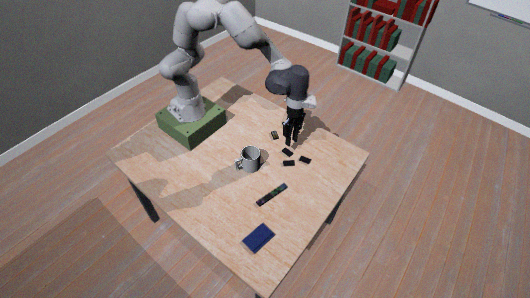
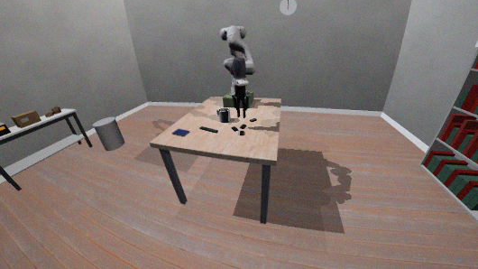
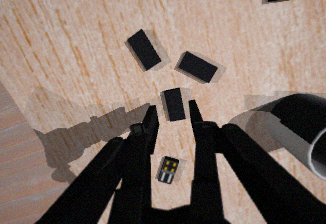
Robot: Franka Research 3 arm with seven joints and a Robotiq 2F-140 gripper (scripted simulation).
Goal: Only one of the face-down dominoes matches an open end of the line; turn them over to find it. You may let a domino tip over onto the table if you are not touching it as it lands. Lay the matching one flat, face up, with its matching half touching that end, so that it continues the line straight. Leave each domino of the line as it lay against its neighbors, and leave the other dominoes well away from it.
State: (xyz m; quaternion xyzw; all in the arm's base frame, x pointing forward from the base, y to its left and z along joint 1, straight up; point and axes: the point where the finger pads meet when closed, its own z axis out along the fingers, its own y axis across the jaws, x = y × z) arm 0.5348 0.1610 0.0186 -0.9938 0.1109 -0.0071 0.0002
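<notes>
Now: the black domino 120 mm below my hand and 20 mm behind it. From my hand the other things lie so: blue book: 460 mm to the right, 150 mm ahead, 120 mm below; then grey mug: 180 mm to the right, 120 mm behind, 80 mm below.
</notes>
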